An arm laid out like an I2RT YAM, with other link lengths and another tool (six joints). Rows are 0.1 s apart.
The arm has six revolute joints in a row. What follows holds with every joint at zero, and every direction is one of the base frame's. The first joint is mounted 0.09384 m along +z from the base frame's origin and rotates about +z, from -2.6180 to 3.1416 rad. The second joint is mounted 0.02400 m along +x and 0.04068 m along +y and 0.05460 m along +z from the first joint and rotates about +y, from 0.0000 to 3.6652 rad. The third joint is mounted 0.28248 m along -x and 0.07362 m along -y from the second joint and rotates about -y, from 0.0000 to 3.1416 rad. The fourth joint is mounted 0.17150 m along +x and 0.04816 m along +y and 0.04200 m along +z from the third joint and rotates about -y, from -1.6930 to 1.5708 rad. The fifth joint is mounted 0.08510 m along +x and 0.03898 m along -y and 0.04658 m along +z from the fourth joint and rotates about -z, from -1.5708 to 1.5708 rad. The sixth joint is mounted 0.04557 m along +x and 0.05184 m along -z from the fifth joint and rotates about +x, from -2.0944 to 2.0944 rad. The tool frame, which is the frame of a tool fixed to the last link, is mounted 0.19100 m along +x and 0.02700 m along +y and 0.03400 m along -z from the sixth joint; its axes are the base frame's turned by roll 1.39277, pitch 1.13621 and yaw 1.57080 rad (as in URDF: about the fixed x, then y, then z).
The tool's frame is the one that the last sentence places.
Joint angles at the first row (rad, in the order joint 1, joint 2, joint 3, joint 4, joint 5, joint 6):
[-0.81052, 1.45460, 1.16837, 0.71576, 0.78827, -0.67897]
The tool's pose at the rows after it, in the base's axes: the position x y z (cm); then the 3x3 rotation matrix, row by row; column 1 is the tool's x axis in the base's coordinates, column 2 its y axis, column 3 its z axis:
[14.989 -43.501 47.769], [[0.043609 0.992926 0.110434], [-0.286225 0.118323 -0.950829], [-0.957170 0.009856 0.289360]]
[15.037 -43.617 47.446], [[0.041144 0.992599 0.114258], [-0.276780 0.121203 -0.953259], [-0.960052 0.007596 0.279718]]
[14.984 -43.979 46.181], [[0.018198 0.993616 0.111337], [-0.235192 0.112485 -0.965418], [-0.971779 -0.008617 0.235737]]
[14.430 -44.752 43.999], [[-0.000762 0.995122 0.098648], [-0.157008 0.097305 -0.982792], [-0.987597 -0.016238 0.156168]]
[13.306 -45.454 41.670], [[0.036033 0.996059 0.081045], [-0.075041 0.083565 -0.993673], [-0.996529 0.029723 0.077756]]
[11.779 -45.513 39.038], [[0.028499 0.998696 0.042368], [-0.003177 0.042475 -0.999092], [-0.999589 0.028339 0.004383]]
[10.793 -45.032 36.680], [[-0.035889 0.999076 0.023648], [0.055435 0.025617 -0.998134], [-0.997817 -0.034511 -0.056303]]
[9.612 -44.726 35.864], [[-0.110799 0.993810 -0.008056], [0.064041 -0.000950 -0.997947], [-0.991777 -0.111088 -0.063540]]
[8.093 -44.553 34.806], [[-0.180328 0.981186 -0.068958], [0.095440 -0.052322 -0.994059], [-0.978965 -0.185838 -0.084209]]
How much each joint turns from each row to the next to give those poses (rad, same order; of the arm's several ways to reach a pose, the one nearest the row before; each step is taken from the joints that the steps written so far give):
[0.00038, 0.00119, 0.00281, -0.01863, -0.00129, 0.00742]
[-0.00343, 0.00015, 0.00211, -0.01776, -0.00425, 0.00901]
[-0.00431, 0.00488, 0.01730, -0.07022, 0.00926, 0.01634]
[-0.02474, 0.00972, 0.04601, -0.14958, 0.00357, 0.06093]
[-0.04661, 0.00360, 0.04609, -0.16809, -0.01947, 0.12364]
[-0.02640, -0.00001, -0.00234, -0.09870, 0.01466, 0.05643]
[-0.00474, -0.00848, -0.03812, -0.04044, 0.01286, -0.02218]
[-0.00001, -0.00802, -0.06196, 0.06115, 0.03094, -0.08084]
[0.00000, 0.01185, -0.03166, 0.02759, 0.05866, -0.06353]

